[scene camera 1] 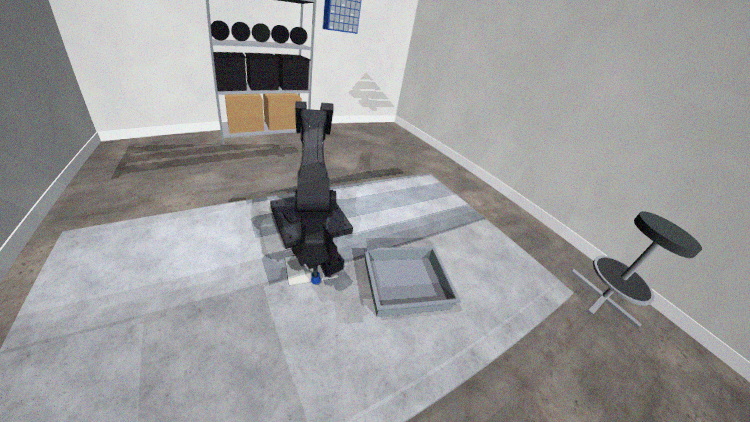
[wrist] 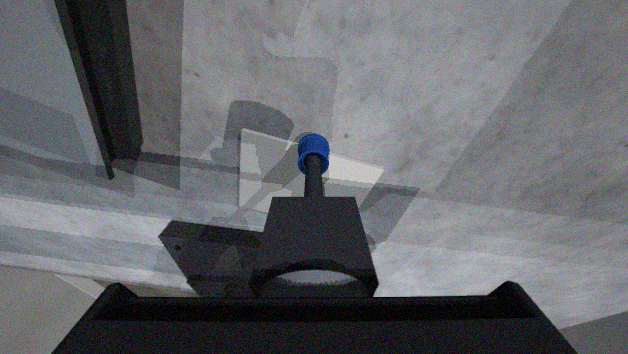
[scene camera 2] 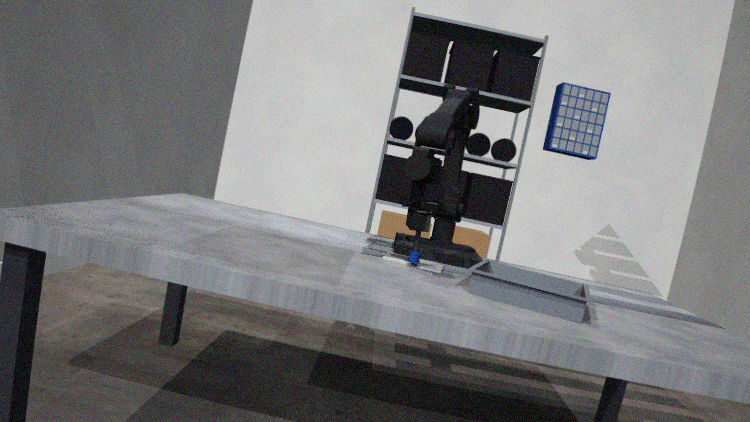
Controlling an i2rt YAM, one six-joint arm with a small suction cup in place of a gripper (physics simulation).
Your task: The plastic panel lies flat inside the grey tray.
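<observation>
The plastic panel is a thin cream-white plate. It lies flat on the table in front of the arm's base, to the left of the tray in scene camera 1. The grey tray is shallow and square, and no panel shows inside it. My gripper, a blue suction cup on a dark rod, is low at the panel's edge away from the base. No panel hangs from it. Whether it touches the panel is hard to tell; the cup and arm shadows cover part of the panel.
The arm's dark base stands close behind the panel. The grey table carries the tray, panel and arm. A round stool stands beyond the table's right side. A shelf unit stands at the back wall.
</observation>
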